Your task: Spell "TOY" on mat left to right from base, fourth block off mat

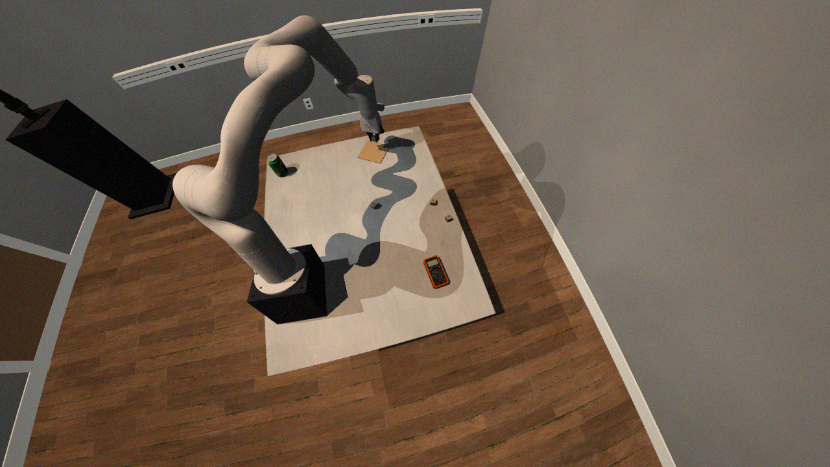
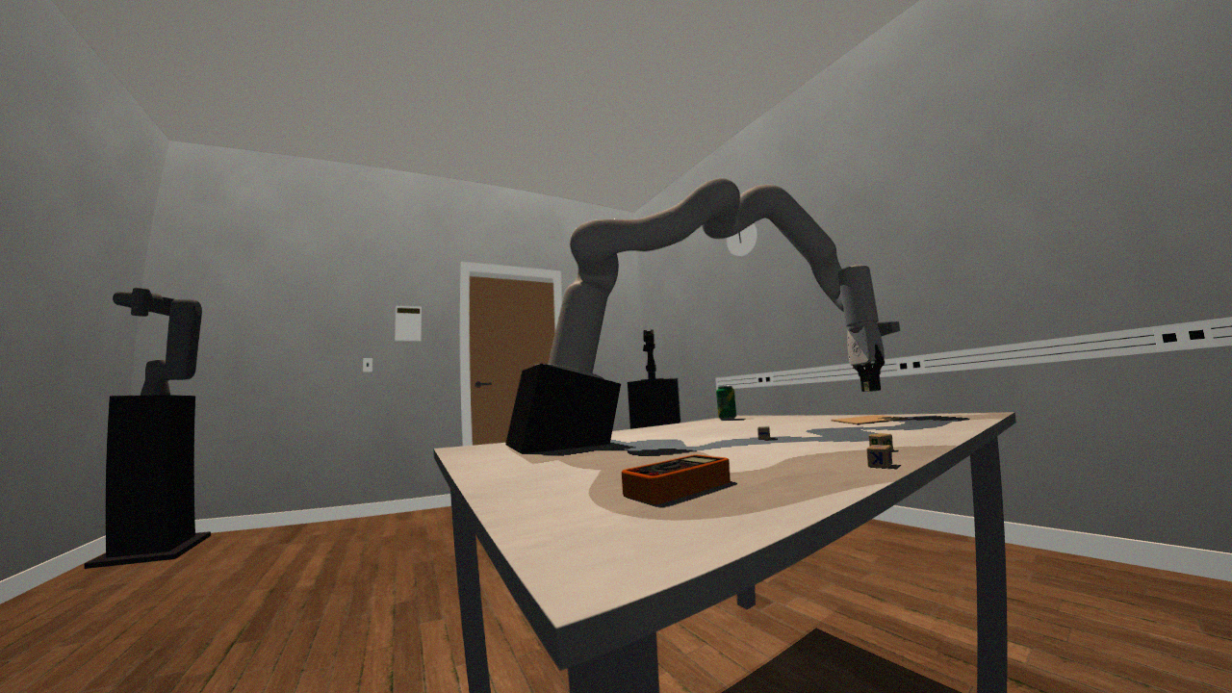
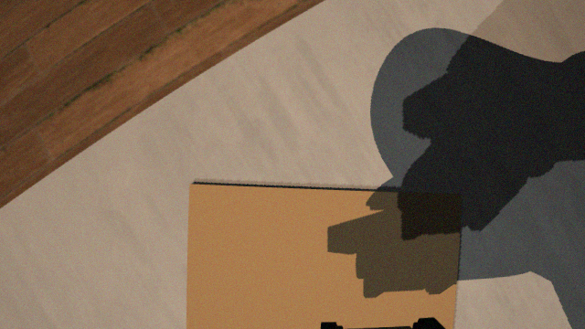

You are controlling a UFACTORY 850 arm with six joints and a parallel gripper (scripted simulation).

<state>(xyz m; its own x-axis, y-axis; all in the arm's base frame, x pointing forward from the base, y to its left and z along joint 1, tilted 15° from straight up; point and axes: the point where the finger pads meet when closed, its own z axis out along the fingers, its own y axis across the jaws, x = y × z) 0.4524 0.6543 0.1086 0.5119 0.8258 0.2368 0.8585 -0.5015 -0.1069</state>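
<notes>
My gripper is now 2 cm past the tan square mat and 10 cm above it. From my hand the other things lie so: orange multimeter: 11 cm ahead, 76 cm to the right, 8 cm below; then block: 1 cm below; then green soda can: 53 cm behind, 2 cm to the right, 4 cm below.
</notes>
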